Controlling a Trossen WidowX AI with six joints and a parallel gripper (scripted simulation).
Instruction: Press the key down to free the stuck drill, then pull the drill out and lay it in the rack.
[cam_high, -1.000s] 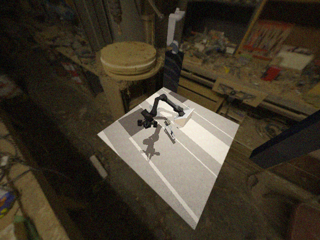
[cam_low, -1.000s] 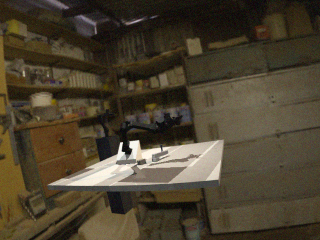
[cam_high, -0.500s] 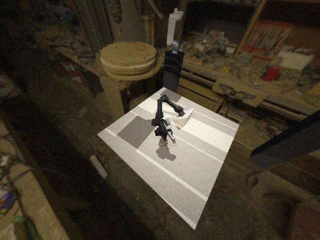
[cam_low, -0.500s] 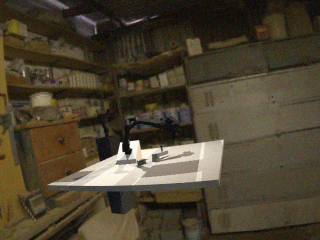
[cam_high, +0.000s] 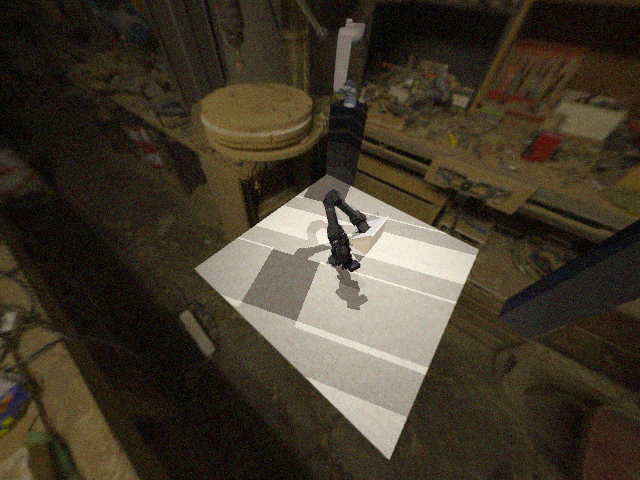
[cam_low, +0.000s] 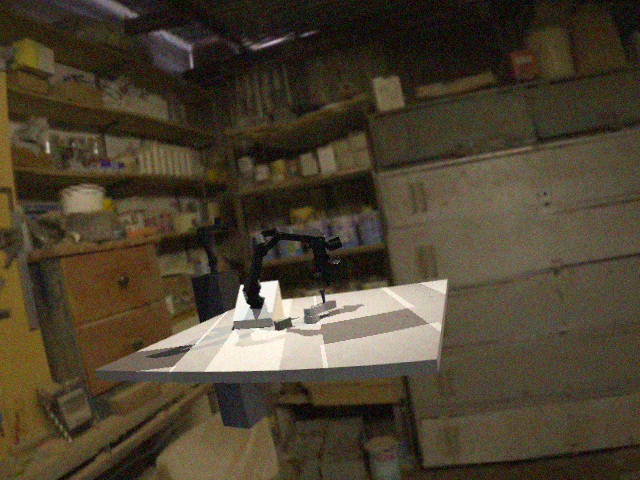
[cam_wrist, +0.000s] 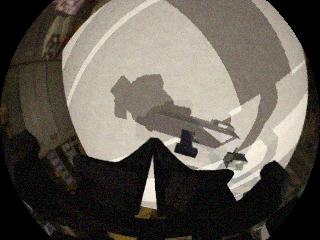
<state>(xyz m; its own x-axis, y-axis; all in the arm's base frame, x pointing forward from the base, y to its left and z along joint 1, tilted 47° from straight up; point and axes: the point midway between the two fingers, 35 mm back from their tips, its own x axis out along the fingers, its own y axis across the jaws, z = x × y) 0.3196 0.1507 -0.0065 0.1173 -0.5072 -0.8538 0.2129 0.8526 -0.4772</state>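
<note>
Right now my gripper tip is 4 cm to the left of the small dark key, 4 cm above it and 2 cm past it. Also, from my gripper tip: tan drill: 9 cm to the right, 9 cm below, 4 cm behind.
</note>
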